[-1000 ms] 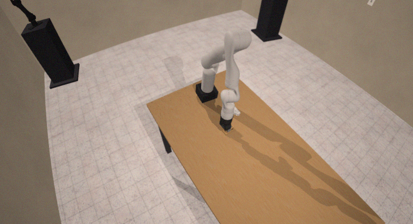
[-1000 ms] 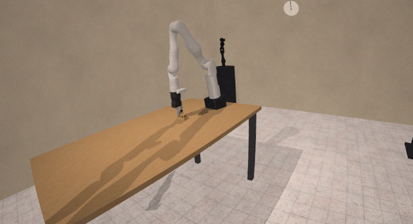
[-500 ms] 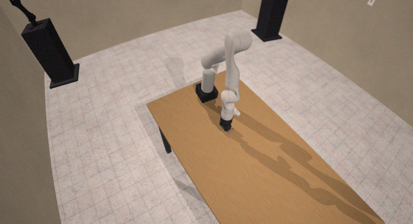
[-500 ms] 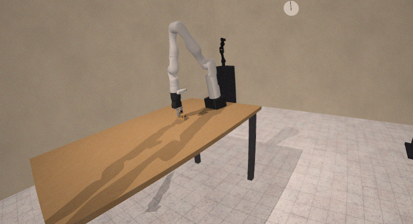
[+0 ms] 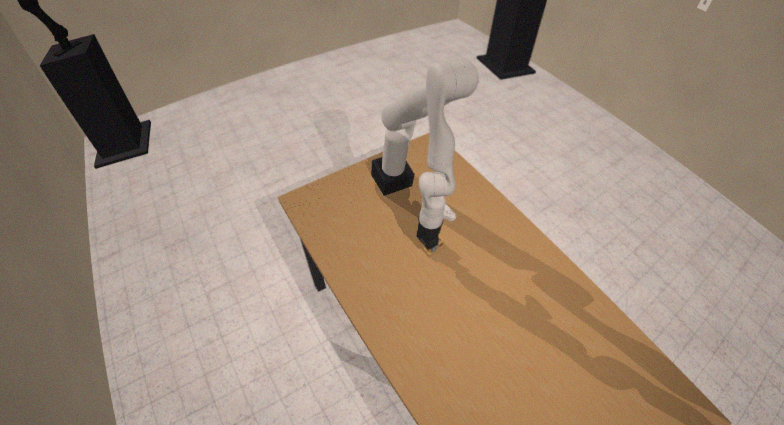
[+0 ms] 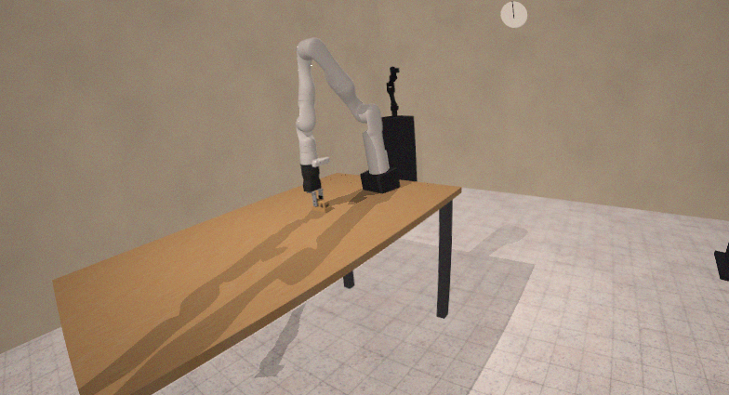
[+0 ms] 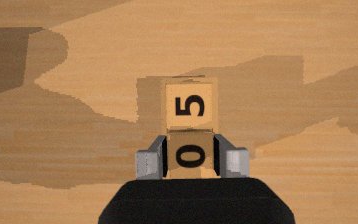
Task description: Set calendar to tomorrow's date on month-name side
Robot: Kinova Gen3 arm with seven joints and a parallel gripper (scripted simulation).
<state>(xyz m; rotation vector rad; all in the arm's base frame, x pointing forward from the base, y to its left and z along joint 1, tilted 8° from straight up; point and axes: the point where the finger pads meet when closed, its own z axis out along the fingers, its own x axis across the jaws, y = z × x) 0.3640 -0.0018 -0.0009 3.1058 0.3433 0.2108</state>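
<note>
Right now the wooden date cube is 10 mm below my hand. Also, from my hand: wooden tray (10 mm to the left, 30 mm below).
</note>
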